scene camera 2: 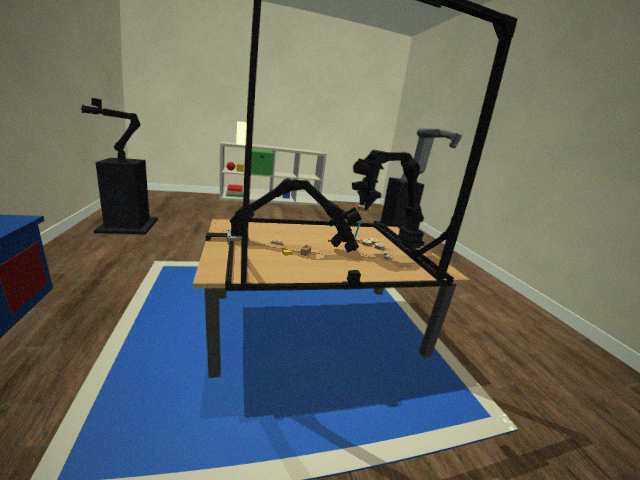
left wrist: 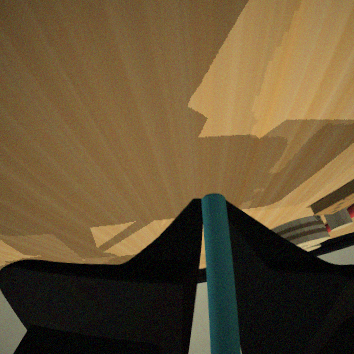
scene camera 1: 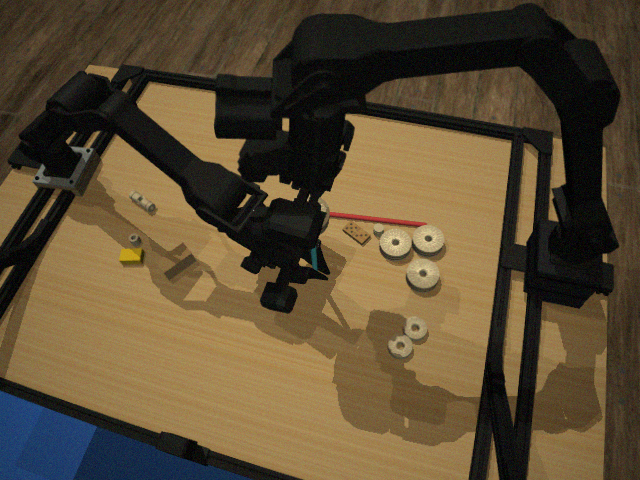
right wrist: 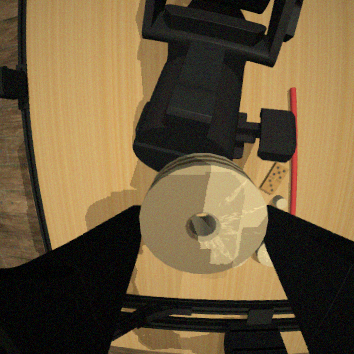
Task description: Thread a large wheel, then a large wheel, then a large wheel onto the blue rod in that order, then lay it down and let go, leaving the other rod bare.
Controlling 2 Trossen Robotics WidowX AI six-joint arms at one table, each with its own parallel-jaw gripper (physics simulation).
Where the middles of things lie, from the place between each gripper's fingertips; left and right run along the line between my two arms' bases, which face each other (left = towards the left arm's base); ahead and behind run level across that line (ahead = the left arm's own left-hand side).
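My right hand is 13 cm above the blue rod (left wrist: 222, 311), and it's 1 cm to the right of the rod and 1 cm short of it. There's a dark block (scene camera 1: 178, 259) too, and that's 26 cm to the left of my right hand, 22 cm below it and 2 cm behind it.
As for my left hand, the blue rod is 90 mm above it, 10 mm to the left of it and 10 mm behind it. The dark block is 270 mm to the left of my left hand, 40 mm behind it and 10 mm above it. By its middle, the dark block is nearer to my left hand than to my right hand.
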